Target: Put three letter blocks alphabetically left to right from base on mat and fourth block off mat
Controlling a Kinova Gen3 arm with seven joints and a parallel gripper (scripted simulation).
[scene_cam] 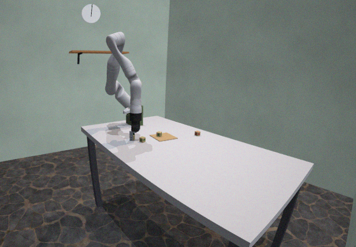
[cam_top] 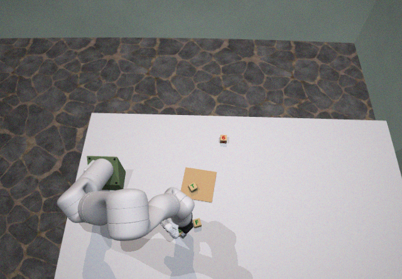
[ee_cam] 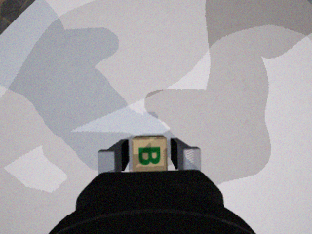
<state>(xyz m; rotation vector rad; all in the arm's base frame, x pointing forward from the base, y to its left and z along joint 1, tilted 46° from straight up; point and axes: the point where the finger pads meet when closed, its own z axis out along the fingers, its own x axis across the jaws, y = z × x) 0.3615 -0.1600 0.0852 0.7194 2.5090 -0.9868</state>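
Right now my hand is right at the B block. The rest, counted from my hand: tan mat: 40 mm ahead, 210 mm to the left, 20 mm below; then 6 block: 120 mm ahead, 440 mm to the left; then F block: 60 mm ahead, 40 mm to the left.
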